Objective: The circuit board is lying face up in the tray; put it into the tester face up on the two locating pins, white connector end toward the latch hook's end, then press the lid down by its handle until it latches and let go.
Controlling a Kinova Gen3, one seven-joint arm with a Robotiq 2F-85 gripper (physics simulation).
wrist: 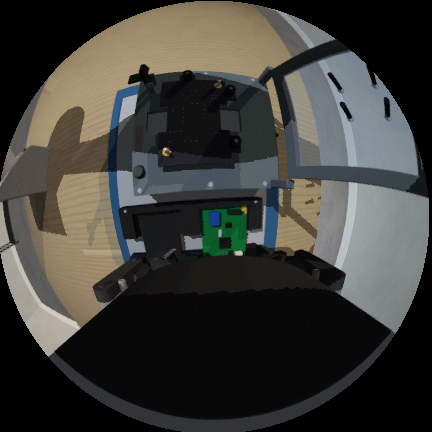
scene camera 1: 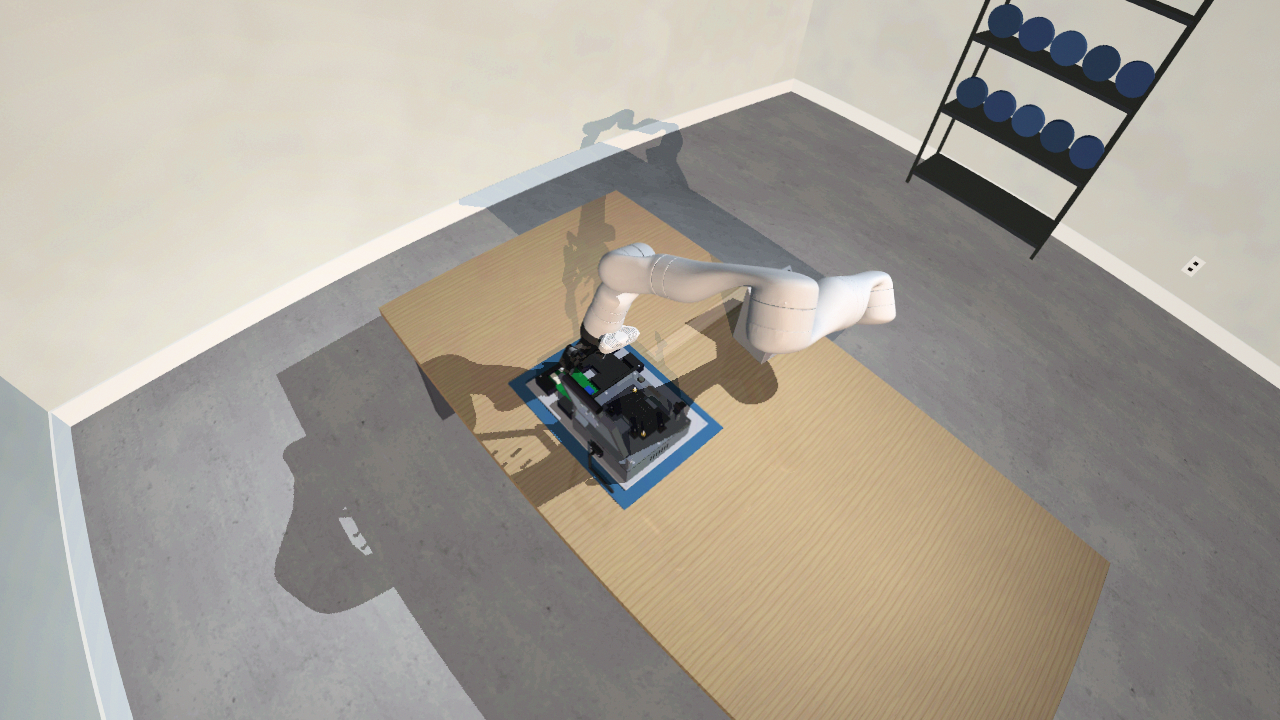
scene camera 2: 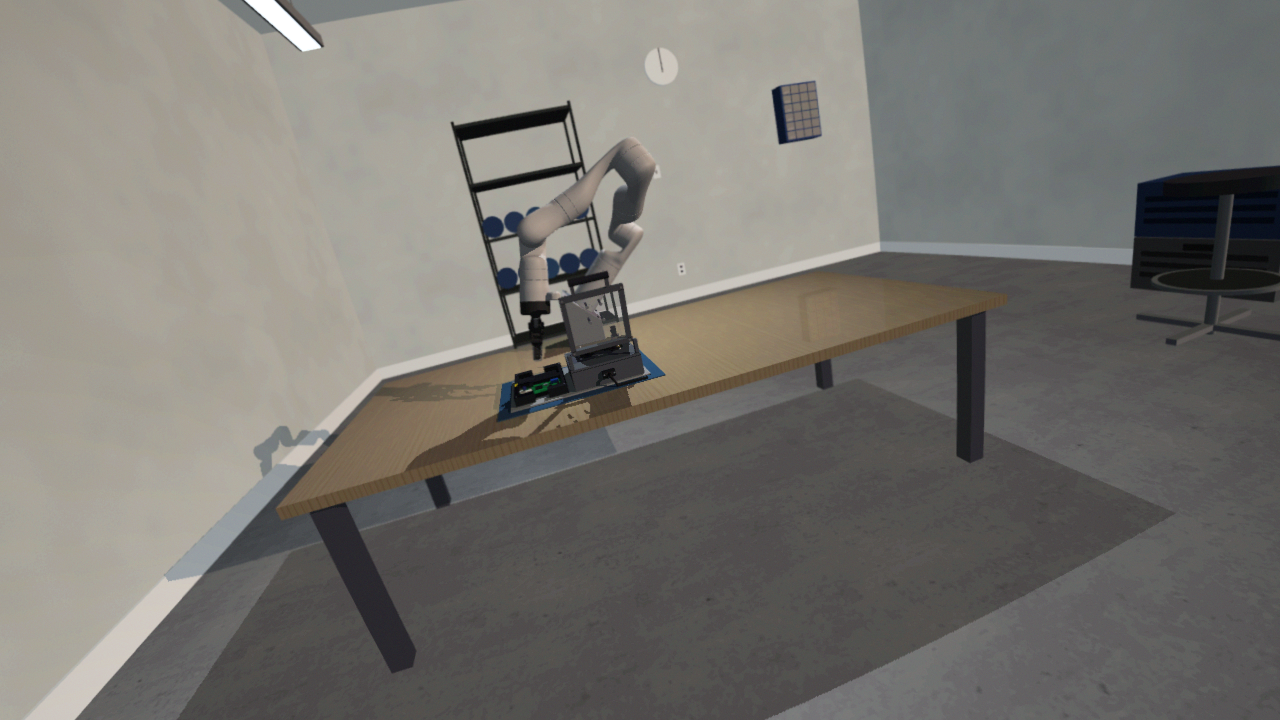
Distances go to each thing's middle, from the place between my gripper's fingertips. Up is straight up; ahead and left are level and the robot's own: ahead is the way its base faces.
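There is a clear lid (scene camera 2: 597,319) that I find 150 mm to the left of my hand, 120 mm ahead of it and 100 mm above it. The green circuit board (wrist: 223,229) is 10 mm to the right of my hand and 20 mm ahead of it, and it sits 60 mm below it.
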